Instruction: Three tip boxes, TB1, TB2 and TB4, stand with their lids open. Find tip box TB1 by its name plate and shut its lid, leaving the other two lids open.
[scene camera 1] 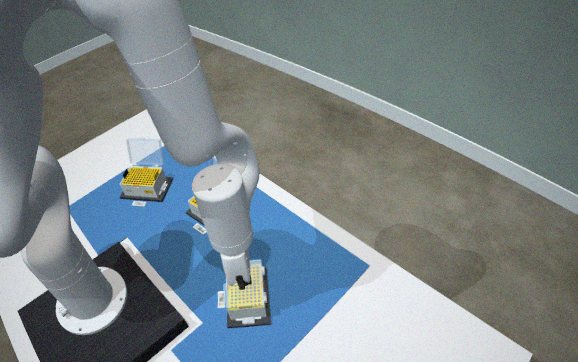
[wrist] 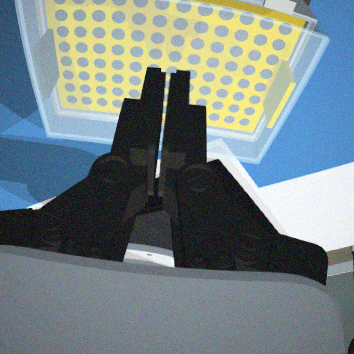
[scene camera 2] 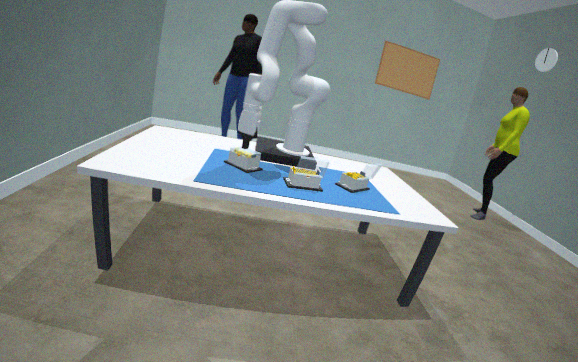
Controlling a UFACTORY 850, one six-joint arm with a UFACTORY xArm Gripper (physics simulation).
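The near tip box has its clear lid lying over the yellow rack; I cannot tell whether it is fully seated. My gripper is shut and empty, fingers pointing down at this lid; contact is unclear. The far tip box has its lid standing open. The middle tip box is mostly behind the arm in scene camera 1; its lid stands up. The name plates are unreadable.
The boxes stand on a blue mat on a white table. The robot's base stands on a black plate beside the mat. The forearm hangs over the middle box. Two people stand beyond the table.
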